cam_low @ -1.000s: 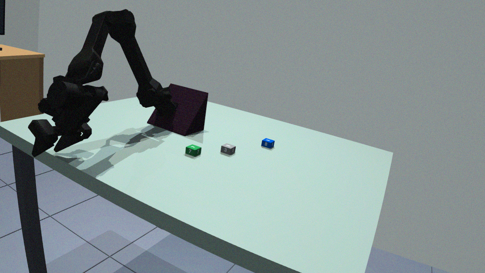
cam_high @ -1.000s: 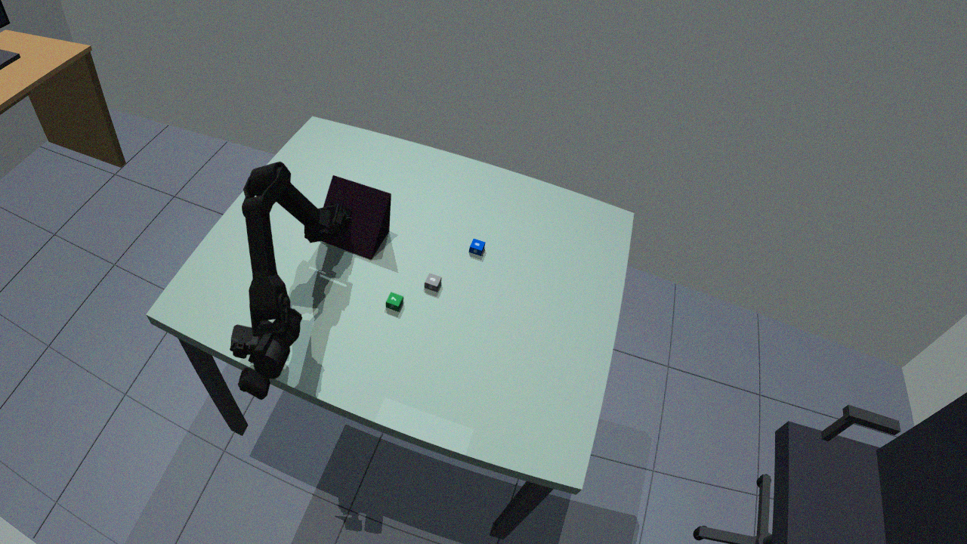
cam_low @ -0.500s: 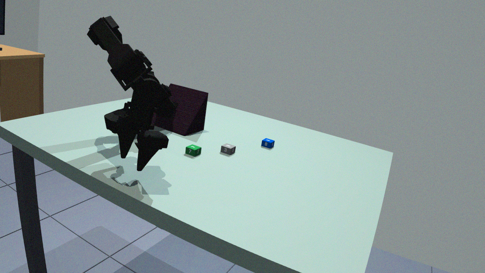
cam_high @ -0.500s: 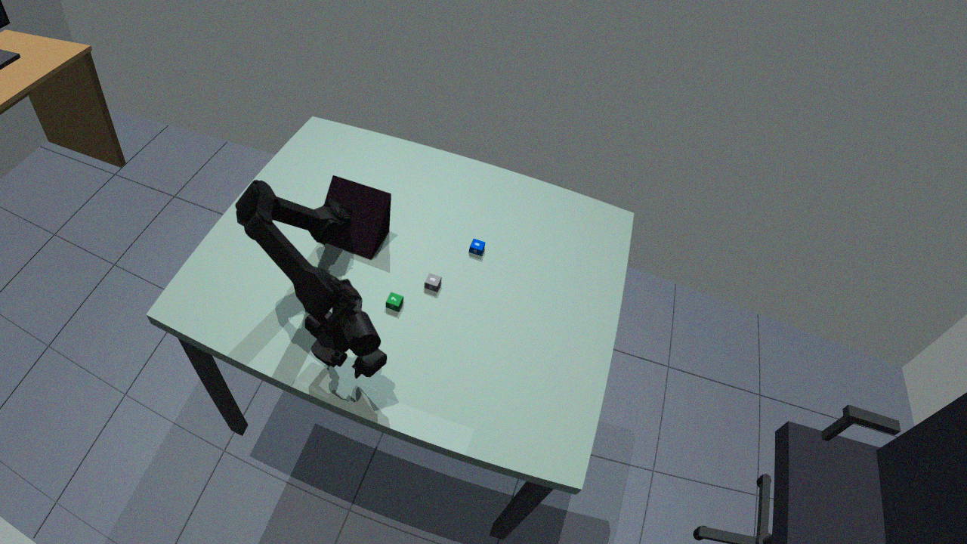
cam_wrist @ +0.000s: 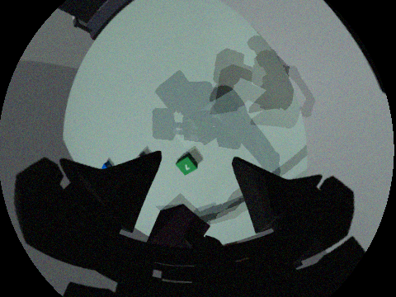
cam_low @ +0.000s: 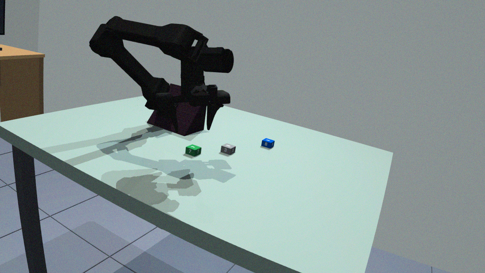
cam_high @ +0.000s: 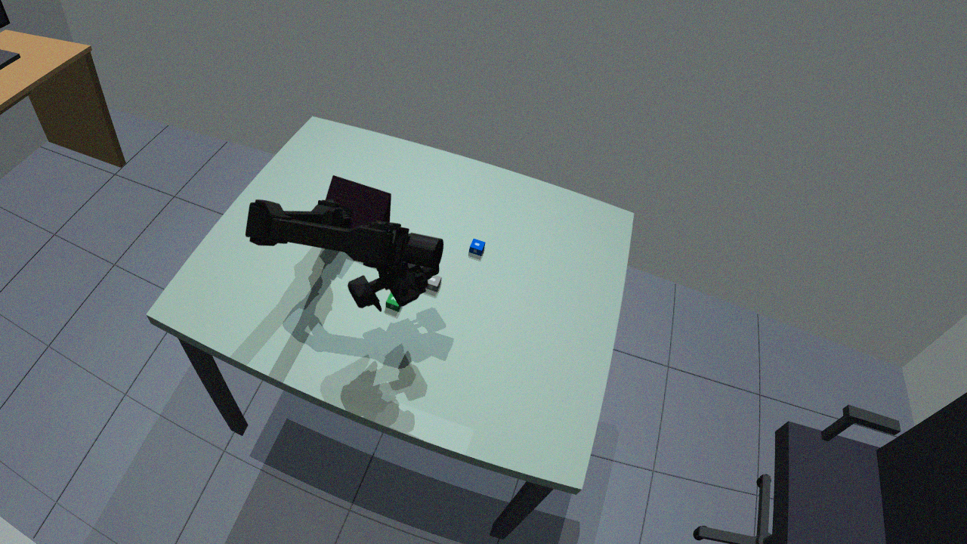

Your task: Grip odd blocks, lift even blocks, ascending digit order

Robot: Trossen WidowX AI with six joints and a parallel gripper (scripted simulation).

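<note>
Now: gripper tip 30 mm short of the grey block, 140 mm to the right of it and 70 mm above it. The rest, counted from my gripper tip: green block (30 mm behind, 50 mm to the left, 70 mm below); then blue block (90 mm ahead, 300 mm to the left, 70 mm below).
</note>
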